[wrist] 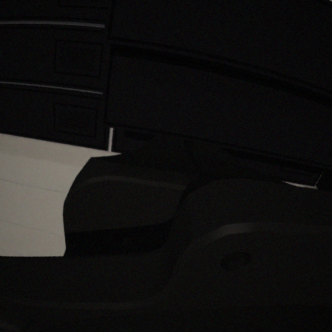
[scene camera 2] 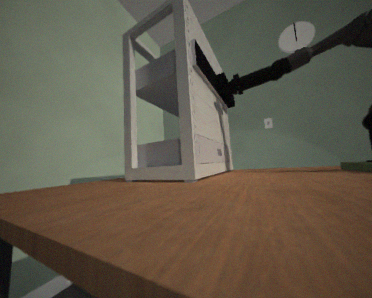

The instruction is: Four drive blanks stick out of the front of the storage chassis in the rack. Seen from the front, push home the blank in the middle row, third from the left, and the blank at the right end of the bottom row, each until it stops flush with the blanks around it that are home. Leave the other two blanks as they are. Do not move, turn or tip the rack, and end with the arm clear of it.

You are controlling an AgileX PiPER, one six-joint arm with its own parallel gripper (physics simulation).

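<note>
The storage chassis (scene camera 2: pixel 209 64) is a dark unit high in the pale rack (scene camera 2: pixel 186 125). In the wrist view, dark blanks with thin light edges show at the left, including a bottom-row blank (wrist: pixel 75 120). To their right is a wide dark blank face (wrist: pixel 215 95) at the right end of the bottom row; how far it stands out is too dark to tell. My gripper (scene camera 2: pixel 231 88) (wrist: pixel 175 144) is shut, with its dark tips at the chassis front near the lower edge of that face. Contact cannot be made out. The middle-row blank, third from left, cannot be picked out.
The rack stands on a brown wooden table (scene camera 2: pixel 240 225). Pale panels (wrist: pixel 30 200) cover its front below the chassis. My arm (scene camera 2: pixel 270 72) reaches in from the upper right. A green slab (scene camera 2: pixel 356 166) lies at the table's right. A round clock (scene camera 2: pixel 305 37) hangs on the wall behind.
</note>
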